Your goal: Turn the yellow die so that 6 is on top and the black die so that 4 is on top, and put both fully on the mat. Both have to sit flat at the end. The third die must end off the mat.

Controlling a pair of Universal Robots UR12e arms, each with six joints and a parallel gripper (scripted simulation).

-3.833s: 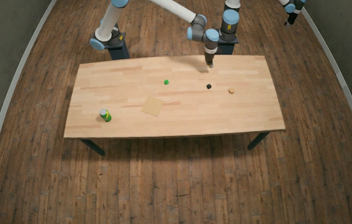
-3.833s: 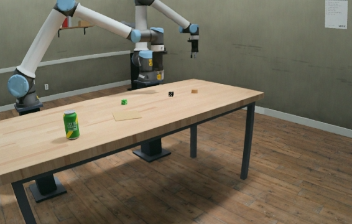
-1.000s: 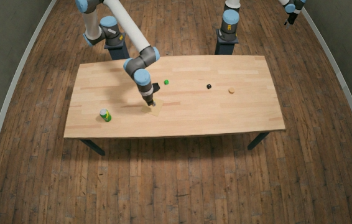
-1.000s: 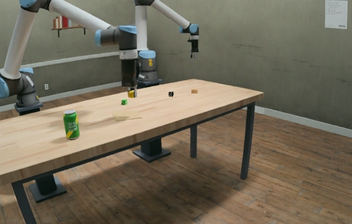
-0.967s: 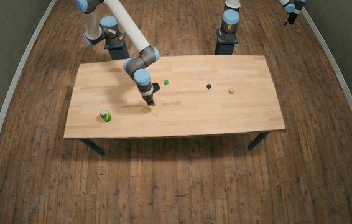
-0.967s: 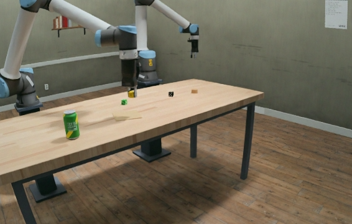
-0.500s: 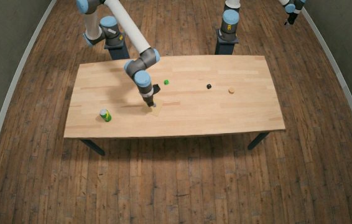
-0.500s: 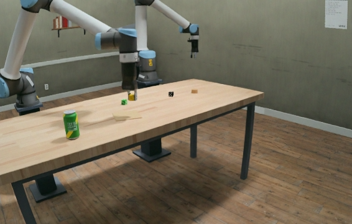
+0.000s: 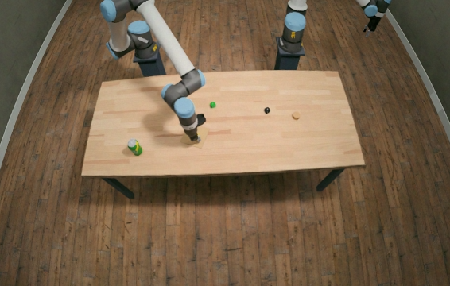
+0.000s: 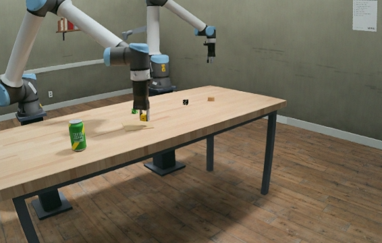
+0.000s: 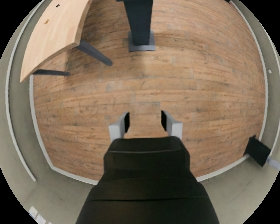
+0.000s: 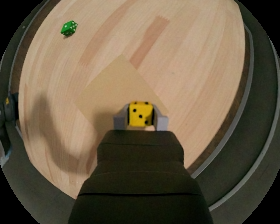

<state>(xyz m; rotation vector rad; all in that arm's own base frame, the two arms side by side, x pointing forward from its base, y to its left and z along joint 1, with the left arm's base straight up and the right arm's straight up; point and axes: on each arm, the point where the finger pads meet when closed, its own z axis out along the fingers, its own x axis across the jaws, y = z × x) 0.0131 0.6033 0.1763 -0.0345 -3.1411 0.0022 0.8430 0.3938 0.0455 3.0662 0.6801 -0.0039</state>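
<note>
Now: the tan mat 40 mm below my right hand, 40 mm behind it and 20 mm to the right of it. Round my right hand: black die: 430 mm to the left, 190 mm behind, 30 mm below; then green die: 240 mm behind, 90 mm to the left, 30 mm below; then yellow die: right at my right hand.
</note>
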